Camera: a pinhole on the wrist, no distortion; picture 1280 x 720 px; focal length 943.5 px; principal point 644.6 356.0 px. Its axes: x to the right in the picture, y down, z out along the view. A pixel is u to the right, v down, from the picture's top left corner.
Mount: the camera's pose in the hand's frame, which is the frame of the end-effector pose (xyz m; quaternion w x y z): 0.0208 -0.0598 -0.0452 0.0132 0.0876 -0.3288 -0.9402
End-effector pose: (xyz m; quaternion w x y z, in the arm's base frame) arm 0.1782 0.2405 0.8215 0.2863 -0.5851 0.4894 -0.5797
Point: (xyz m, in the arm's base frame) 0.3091 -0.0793 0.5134
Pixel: 228 51
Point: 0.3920 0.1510 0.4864
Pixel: 693 233
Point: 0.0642 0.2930 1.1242
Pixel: behind the camera
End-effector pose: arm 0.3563 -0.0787 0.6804 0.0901 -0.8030 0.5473 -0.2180
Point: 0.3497 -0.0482 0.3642
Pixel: 805 522
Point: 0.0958 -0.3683 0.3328
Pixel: outside the picture
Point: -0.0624 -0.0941 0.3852
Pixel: outside the picture
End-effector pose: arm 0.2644 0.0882 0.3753 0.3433 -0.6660 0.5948 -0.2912
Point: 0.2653 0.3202 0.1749
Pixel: 1228 250
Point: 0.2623 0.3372 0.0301
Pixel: 1030 203
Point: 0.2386 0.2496 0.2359
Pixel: 1217 135
